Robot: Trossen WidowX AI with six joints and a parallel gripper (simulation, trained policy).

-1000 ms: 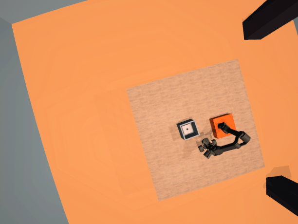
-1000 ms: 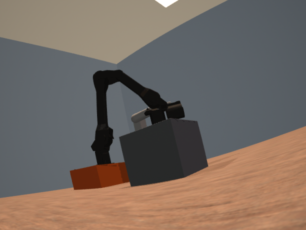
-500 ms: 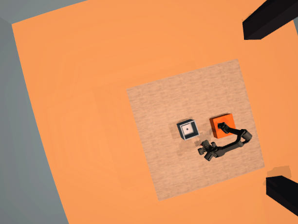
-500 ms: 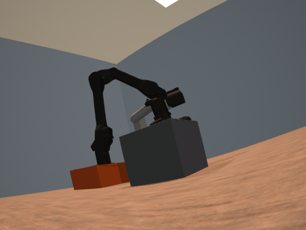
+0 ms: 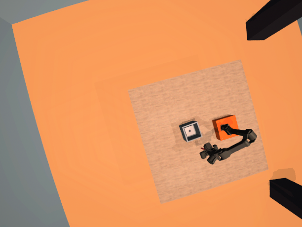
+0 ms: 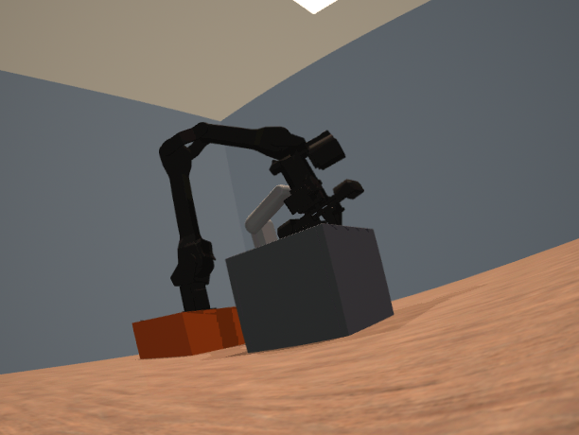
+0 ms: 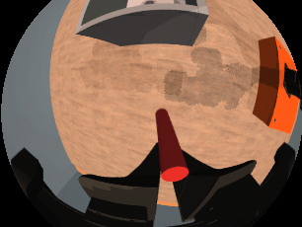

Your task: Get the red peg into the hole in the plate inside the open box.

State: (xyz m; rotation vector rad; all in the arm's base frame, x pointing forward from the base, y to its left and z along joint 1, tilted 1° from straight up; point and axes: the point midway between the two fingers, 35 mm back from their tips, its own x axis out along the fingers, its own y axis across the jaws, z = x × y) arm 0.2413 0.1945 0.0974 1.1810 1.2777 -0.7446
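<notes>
Right now the plate is 19 cm to the right of my gripper tip, 10 cm below it and 10 cm ahead of it. Also, from my gripper tip: red peg: 2 cm to the right, 1 cm above.
</notes>
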